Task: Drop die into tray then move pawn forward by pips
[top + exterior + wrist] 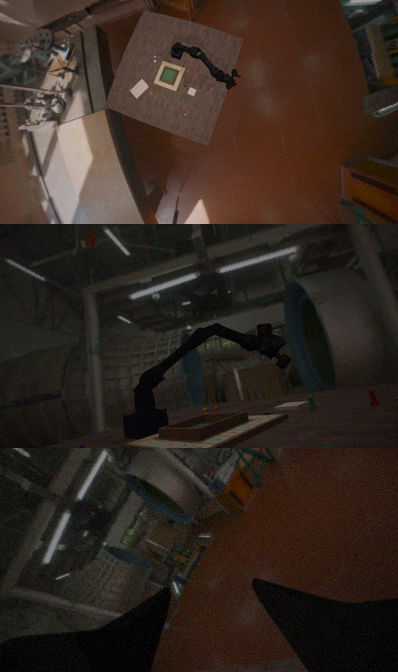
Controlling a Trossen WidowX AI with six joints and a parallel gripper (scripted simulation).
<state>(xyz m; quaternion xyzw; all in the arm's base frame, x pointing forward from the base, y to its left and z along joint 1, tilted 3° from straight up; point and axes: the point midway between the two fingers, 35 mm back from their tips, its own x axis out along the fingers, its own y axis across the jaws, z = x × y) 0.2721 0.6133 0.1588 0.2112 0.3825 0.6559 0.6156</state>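
The white die lies 14 cm behind my gripper tip, 89 cm to the right of it and 17 cm below it. Also, from my gripper tip: dark disc 9 cm ahead, 52 cm to the right, 19 cm below; then orange pawn 12 cm behind, 46 cm to the right, 17 cm below; then yellow pawn 8 cm behind, 57 cm to the right, 16 cm below.
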